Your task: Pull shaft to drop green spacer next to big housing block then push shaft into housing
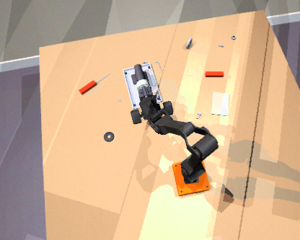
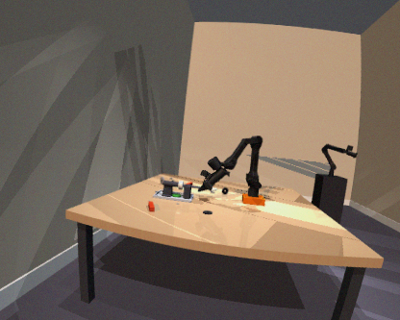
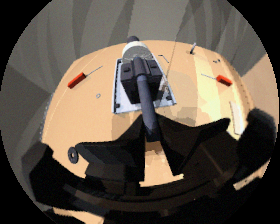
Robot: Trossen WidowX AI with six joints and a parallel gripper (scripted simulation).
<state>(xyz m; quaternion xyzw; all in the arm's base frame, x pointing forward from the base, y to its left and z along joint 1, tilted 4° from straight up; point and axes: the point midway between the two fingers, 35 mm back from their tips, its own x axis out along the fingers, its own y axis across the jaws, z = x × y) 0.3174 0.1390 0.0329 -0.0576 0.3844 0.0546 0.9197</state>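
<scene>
My gripper tip is now 5 cm short of the dark shaft, 1 cm to the right of it and 2 cm below it. From my gripper tip the other things lie so: green spacer: 13 cm ahead, 2 cm to the left, 4 cm below; then small screw: 6 cm behind, 23 cm to the right, 5 cm below; then pale card: 1 cm behind, 35 cm to the right, 5 cm below.
</scene>
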